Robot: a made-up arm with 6 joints. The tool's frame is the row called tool.
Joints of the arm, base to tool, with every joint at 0 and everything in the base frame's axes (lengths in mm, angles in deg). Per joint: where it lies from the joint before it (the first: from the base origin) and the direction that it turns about. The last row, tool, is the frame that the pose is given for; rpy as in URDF.
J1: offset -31 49 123 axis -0.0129 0.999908 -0.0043
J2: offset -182 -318 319 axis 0.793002 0.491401 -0.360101
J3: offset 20 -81 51 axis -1 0 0
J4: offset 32 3 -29 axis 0 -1 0
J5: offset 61 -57 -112 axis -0.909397 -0.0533 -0.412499
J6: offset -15 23 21 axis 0 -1 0
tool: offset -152 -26 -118 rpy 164.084 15.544 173.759
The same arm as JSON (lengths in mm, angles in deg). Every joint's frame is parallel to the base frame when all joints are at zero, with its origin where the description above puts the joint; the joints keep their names.
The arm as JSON. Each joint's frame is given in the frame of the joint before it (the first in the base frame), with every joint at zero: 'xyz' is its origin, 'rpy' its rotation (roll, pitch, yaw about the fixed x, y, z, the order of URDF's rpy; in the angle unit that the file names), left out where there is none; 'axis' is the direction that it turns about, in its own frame. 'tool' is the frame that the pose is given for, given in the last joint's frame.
{
  "units": {
    "length": "mm",
    "angle": "deg"
  },
  "joints": [
    {
      "name": "J1",
      "type": "revolute",
      "origin": {
        "xyz": [
          -31.0,
          49.0,
          123.0
        ]
      },
      "axis": [
        -0.0129,
        0.999908,
        -0.0043
      ]
    },
    {
      "name": "J2",
      "type": "revolute",
      "origin": {
        "xyz": [
          -182.0,
          -318.0,
          319.0
        ]
      },
      "axis": [
        0.793002,
        0.491401,
        -0.360101
      ]
    },
    {
      "name": "J3",
      "type": "revolute",
      "origin": {
        "xyz": [
          20.0,
          -81.0,
          51.0
        ]
      },
      "axis": [
        -1.0,
        0.0,
        0.0
      ]
    },
    {
      "name": "J4",
      "type": "revolute",
      "origin": {
        "xyz": [
          32.0,
          3.0,
          -29.0
        ]
      },
      "axis": [
        0.0,
        -1.0,
        0.0
      ]
    },
    {
      "name": "J5",
      "type": "revolute",
      "origin": {
        "xyz": [
          61.0,
          -57.0,
          -112.0
        ]
      },
      "axis": [
        -0.909397,
        -0.0533,
        -0.412499
      ]
    },
    {
      "name": "J6",
      "type": "revolute",
      "origin": {
        "xyz": [
          -15.0,
          23.0,
          21.0
        ]
      },
      "axis": [
        0.0,
        -1.0,
        0.0
      ]
    }
  ],
  "tool": {
    "origin": {
      "xyz": [
        -152.0,
        -26.0,
        -118.0
      ],
      "rpy": [
        164.08,
        15.54,
        173.76
      ]
    }
  }
}

